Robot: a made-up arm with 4 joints. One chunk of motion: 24 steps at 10 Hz.
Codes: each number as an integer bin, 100 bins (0 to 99) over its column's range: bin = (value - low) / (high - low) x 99, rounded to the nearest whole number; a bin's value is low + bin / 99 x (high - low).
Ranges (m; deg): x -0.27..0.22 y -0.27..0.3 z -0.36..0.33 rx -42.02..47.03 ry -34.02..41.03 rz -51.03..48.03
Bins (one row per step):
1: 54 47 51 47 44 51
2: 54 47 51 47 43 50
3: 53 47 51 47 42 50
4: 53 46 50 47 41 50
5: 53 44 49 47 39 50
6: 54 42 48 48 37 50
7: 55 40 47 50 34 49
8: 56 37 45 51 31 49
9: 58 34 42 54 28 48
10: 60 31 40 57 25 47
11: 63 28 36 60 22 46
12: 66 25 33 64 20 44
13: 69 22 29 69 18 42
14: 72 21 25 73 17 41
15: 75 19 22 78 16 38
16: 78 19 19 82 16 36
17: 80 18 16 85 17 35
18: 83 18 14 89 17 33
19: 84 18 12 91 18 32
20: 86 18 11 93 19 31
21: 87 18 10 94 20 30
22: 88 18 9 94 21 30
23: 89 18 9 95 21 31
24: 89 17 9 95 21 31
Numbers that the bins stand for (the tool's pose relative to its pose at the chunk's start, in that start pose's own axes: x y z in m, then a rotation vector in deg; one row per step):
1: -0.0027 0.0006 -0.0045 0.26 -0.66 0.00
2: -0.0027 0.0006 -0.0045 0.26 -1.42 -1.00
3: -0.0077 0.0006 -0.0045 0.26 -2.18 -1.00
4: -0.0077 -0.0052 -0.0115 0.26 -2.94 -1.00
5: -0.0077 -0.0167 -0.0185 0.26 -4.45 -1.00
6: -0.0027 -0.0282 -0.0255 1.16 -5.97 -1.00
7: 0.0022 -0.0397 -0.0324 2.95 -8.25 -2.00
8: 0.0072 -0.0570 -0.0464 3.85 -10.52 -2.00
9: 0.0171 -0.0742 -0.0673 6.55 -12.79 -3.00
10: 0.0270 -0.0915 -0.0812 9.25 -15.07 -4.00
11: 0.0418 -0.1088 -0.1091 11.95 -17.34 -5.00
12: 0.0567 -0.1261 -0.1300 15.55 -18.86 -7.00
13: 0.0715 -0.1433 -0.1579 20.05 -20.37 -9.00
14: 0.0864 -0.1491 -0.1858 23.64 -21.13 -10.01
15: 0.1012 -0.1606 -0.2067 28.14 -21.89 -13.01
16: 0.1161 -0.1606 -0.2276 31.74 -21.89 -15.01
17: 0.1260 -0.1664 -0.2485 34.44 -21.13 -16.01
18: 0.1408 -0.1664 -0.2624 38.04 -21.13 -18.01
19: 0.1458 -0.1664 -0.2764 39.83 -20.37 -19.01
20: 0.1557 -0.1664 -0.2833 41.63 -19.62 -20.01
21: 0.1606 -0.1664 -0.2903 42.53 -18.86 -21.01
22: 0.1656 -0.1664 -0.2973 42.53 -18.10 -21.01
23: 0.1705 -0.1664 -0.2973 43.43 -18.10 -20.01
24: 0.1705 -0.1721 -0.2973 43.43 -18.10 -20.01

